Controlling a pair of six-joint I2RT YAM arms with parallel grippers.
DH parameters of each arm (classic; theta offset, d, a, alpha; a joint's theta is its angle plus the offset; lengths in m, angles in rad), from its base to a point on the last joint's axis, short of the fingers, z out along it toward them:
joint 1: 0 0.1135 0.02 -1.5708
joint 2: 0 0 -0.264 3.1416
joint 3: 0.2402 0 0.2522 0
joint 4: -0.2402 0 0.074 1.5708
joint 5: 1.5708 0 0 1.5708
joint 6: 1.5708 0.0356 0 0
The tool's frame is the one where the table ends.
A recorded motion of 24 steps. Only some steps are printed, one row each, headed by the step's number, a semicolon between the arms.
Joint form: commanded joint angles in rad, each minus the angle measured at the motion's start. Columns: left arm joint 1, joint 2, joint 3, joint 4, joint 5, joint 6; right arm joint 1, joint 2, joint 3, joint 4, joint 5, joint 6.
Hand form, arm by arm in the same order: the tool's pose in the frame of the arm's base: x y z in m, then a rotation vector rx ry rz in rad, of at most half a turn. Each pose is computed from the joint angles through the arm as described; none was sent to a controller.
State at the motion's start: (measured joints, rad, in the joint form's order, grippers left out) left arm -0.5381 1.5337 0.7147 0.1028 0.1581 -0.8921; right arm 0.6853 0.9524 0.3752 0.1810 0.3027 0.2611
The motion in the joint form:
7: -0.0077 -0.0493 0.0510 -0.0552 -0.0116 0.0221; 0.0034 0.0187 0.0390 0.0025 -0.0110 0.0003
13: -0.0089 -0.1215 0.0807 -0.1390 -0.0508 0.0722; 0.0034 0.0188 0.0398 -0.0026 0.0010 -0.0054
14: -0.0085 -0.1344 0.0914 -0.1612 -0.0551 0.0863; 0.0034 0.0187 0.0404 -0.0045 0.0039 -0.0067
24: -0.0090 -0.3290 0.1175 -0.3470 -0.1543 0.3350; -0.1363 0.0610 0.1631 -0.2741 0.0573 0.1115
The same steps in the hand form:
7: 0.2594 -0.1636 0.1925 -0.3034 2.3823 -0.8874; 0.1697 0.1264 0.2135 -0.2206 1.9311 0.3508
13: 0.2540 -0.1592 0.2150 -0.2591 2.3482 -0.8352; 0.1697 0.1259 0.2132 -0.2192 1.9326 0.3338
14: 0.2532 -0.1583 0.2201 -0.2449 2.3444 -0.8246; 0.1698 0.1258 0.2133 -0.2189 1.9331 0.3297
24: 0.2262 -0.1379 0.2633 -0.0091 2.2577 -0.6157; 0.1909 0.1021 0.2211 0.0235 2.1029 0.1688

